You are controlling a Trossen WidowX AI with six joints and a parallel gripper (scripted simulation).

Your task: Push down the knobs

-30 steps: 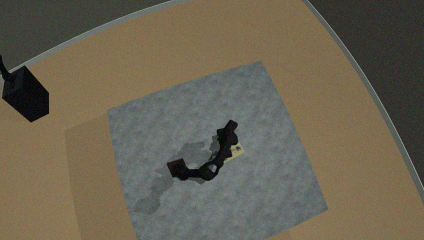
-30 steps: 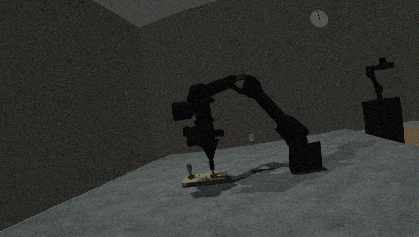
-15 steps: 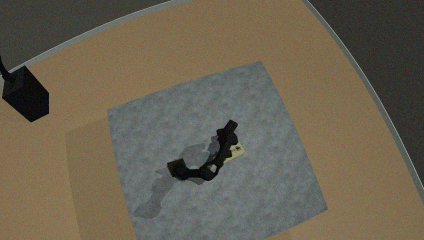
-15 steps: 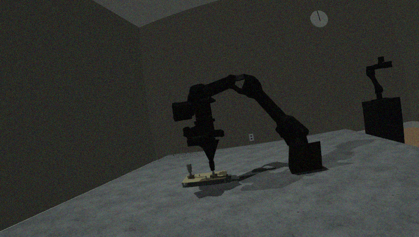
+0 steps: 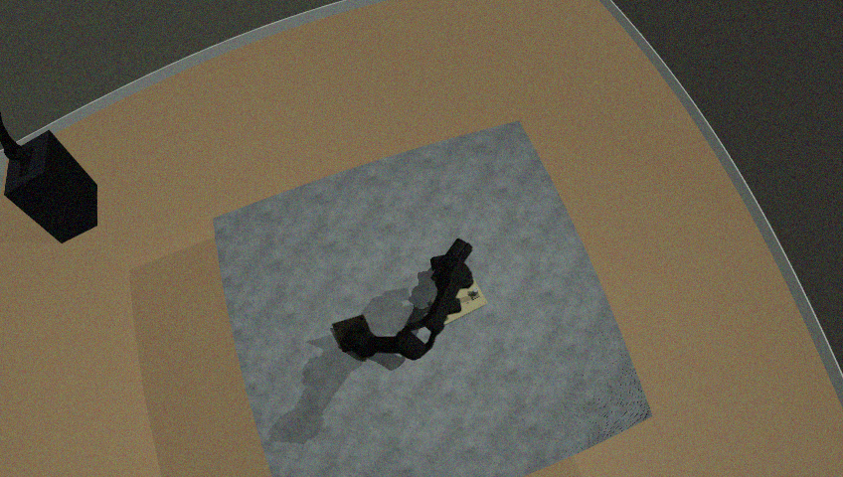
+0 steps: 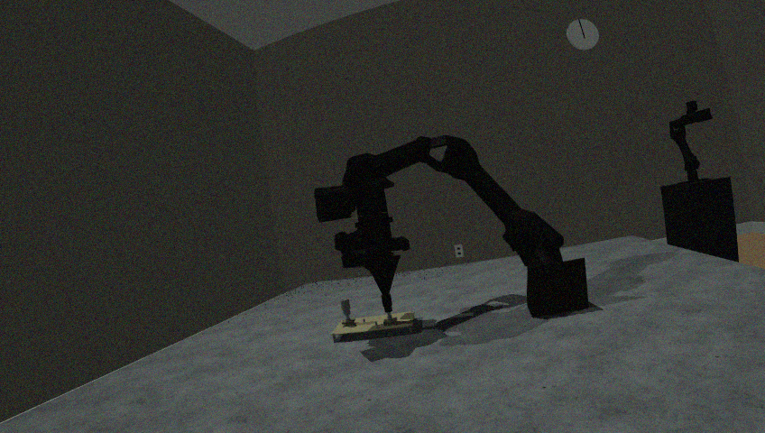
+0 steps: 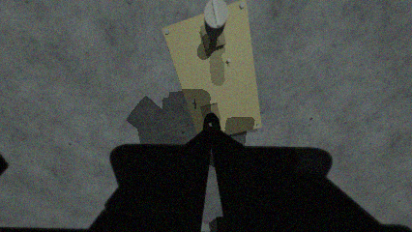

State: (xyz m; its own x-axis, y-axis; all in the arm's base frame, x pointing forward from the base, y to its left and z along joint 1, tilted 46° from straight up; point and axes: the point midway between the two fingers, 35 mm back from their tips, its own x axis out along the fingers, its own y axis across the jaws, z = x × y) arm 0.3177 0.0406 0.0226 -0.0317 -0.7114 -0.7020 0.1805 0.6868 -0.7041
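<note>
Now: gripper tip 10 mm above the dark knob. Also, from my gripper tip: light grey knob 90 mm ahead, 20 mm to the right, 20 mm below.
</note>
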